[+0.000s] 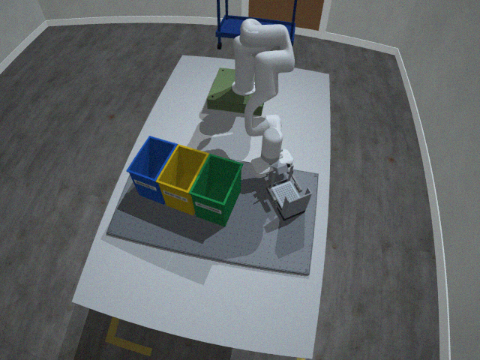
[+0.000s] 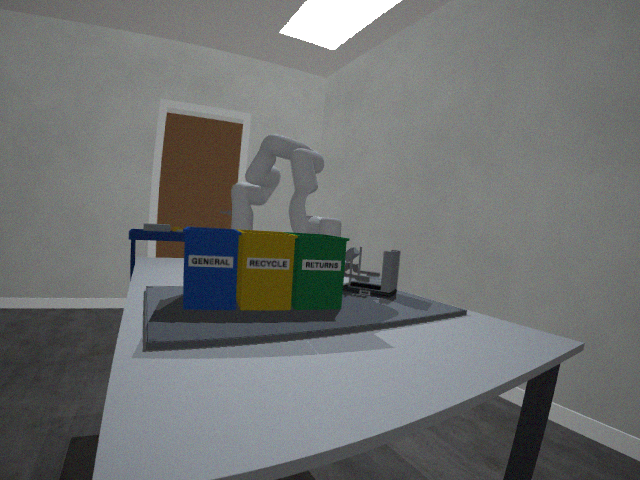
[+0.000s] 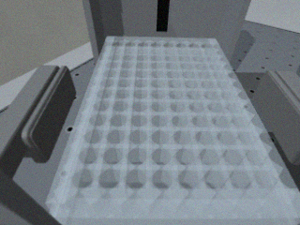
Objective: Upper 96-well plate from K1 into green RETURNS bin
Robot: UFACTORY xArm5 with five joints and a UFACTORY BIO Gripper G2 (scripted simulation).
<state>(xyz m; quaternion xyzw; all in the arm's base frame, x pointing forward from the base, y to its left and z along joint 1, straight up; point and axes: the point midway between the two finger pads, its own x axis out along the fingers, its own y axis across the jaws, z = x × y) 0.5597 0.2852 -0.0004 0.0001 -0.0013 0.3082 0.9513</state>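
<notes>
Right now my hand is 20 mm short of the black plate, 10 mm to the right of it and 20 mm above it. From my hand the other things lie so: blue general bin 50 mm ahead, 510 mm to the right, 40 mm above; green returns bin 80 mm ahead, 250 mm to the right, 40 mm above; yellow recycle bin 60 mm ahead, 380 mm to the right, 40 mm above.
</notes>
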